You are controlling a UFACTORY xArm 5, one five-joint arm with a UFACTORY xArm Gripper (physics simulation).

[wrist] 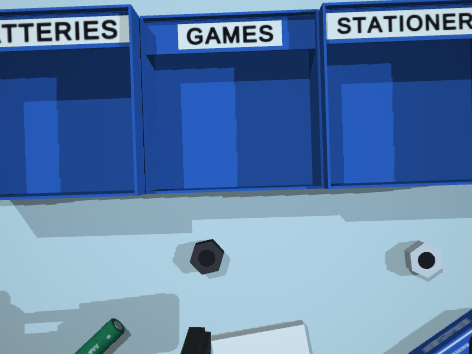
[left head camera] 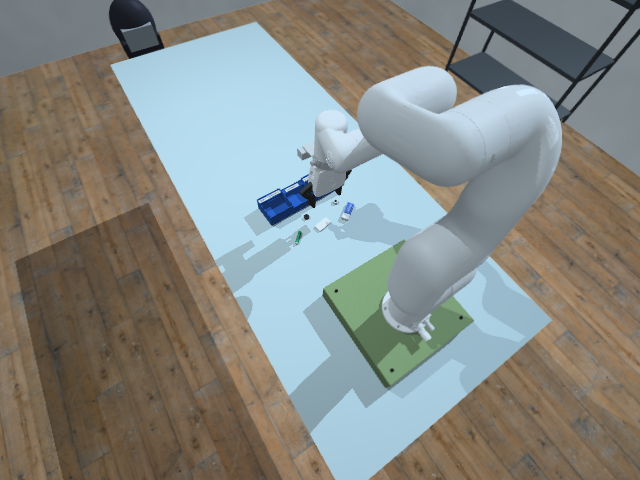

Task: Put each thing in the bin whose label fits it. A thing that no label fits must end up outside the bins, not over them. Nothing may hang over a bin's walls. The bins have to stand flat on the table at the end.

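Places are measured from the arm's base along level axes (x ahead, y up, z right), in millimetres.
Pixels of known places: gripper, fingertip midpoint: [left head camera: 324, 198].
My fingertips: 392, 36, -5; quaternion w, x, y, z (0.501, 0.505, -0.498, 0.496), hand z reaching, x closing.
Note:
Behind a point stands the place of what it marks, as x, y, z.
Three joined blue bins stand in a row: the BATTERIES bin [left head camera: 278, 208] {485, -49, -119} [wrist: 95, 145] {469, -49, -117}, the GAMES bin [left head camera: 295, 199] {488, -49, -53} [wrist: 210, 135] {476, -49, -56} and the bin labelled STATIONER…, cut off at the edge [wrist: 370, 135] {478, -49, 28}. All look empty in the wrist view. In front of them lie a green battery [left head camera: 298, 237] {356, -47, -118} [wrist: 100, 338] {368, -46, -111}, a dark hex nut [left head camera: 306, 217] {408, -48, -59} [wrist: 207, 257] {412, -47, -56}, a light hex nut [left head camera: 335, 202] {410, -48, 55} [wrist: 426, 260] {414, -47, 59}, a flat white block [left head camera: 322, 224] {359, -49, -28} [wrist: 265, 341] {368, -49, -24} and a blue-and-white block [left head camera: 347, 210] {360, -43, 69} [wrist: 447, 339] {374, -46, 70}. My gripper [left head camera: 325, 197] {392, 36, -5} [wrist: 333, 344] {392, 36, -5} is open and empty above the table, near the bins.
The arm stands on a green base plate [left head camera: 356, 289] {112, 1, -79} on the light blue table [left head camera: 206, 113] {1039, -56, -143}. A dark shelf unit [left head camera: 522, 38] stands on the floor at the back right, and a dark bin-like object [left head camera: 129, 20] at the back left.

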